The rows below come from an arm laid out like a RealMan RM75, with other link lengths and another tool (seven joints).
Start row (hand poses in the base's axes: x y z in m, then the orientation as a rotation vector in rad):
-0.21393 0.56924 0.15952 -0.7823 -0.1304 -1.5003
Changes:
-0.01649 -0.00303 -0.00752 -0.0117 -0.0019 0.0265
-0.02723 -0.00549 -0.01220 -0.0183 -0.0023 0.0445
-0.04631 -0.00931 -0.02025 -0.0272 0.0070 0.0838
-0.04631 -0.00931 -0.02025 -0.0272 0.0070 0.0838
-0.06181 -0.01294 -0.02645 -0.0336 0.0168 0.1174
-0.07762 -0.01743 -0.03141 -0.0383 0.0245 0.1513
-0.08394 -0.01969 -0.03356 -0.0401 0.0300 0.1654
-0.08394 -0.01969 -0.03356 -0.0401 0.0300 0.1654
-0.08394 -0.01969 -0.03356 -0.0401 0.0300 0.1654
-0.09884 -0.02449 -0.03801 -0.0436 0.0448 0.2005
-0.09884 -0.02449 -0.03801 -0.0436 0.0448 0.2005
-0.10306 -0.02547 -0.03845 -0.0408 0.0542 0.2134
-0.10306 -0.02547 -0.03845 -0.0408 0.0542 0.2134
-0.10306 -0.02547 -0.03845 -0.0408 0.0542 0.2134
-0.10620 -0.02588 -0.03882 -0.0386 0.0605 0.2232
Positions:
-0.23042 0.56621 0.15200 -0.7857 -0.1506 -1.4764
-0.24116 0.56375 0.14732 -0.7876 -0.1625 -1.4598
-0.26024 0.55993 0.13927 -0.7945 -0.1766 -1.4190
-0.26024 0.55993 0.13927 -0.7945 -0.1766 -1.4190
-0.27574 0.55630 0.13307 -0.8006 -0.1863 -1.3833
-0.29155 0.55181 0.12811 -0.8036 -0.1962 -1.3481
-0.29787 0.54955 0.12596 -0.8063 -0.1985 -1.3325
-0.29787 0.54955 0.12596 -0.8063 -0.1985 -1.3325
-0.29787 0.54955 0.12596 -0.8063 -0.1985 -1.3325
-0.31277 0.54475 0.12151 -0.8129 -0.2027 -1.2933
-0.31277 0.54475 0.12151 -0.8129 -0.2027 -1.2933
-0.31699 0.54377 0.12107 -0.8149 -0.1982 -1.2772
-0.31699 0.54377 0.12107 -0.8149 -0.1982 -1.2772
-0.31699 0.54377 0.12107 -0.8149 -0.1982 -1.2772
-0.32013 0.54336 0.12070 -0.8158 -0.1954 -1.2653

